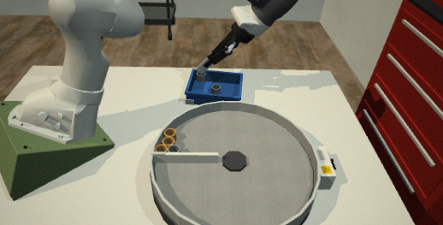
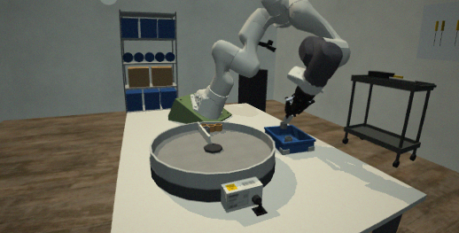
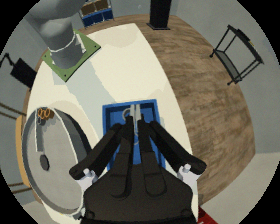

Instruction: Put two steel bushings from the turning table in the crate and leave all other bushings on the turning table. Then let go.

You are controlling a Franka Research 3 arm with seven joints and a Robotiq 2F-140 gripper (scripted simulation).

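My gripper is now 8 cm above the blue crate, 3 cm short of it and 2 cm to the left of it. The rest, counted from my hand: turning table (38 cm to the right, 5 cm below, 4 cm ahead).
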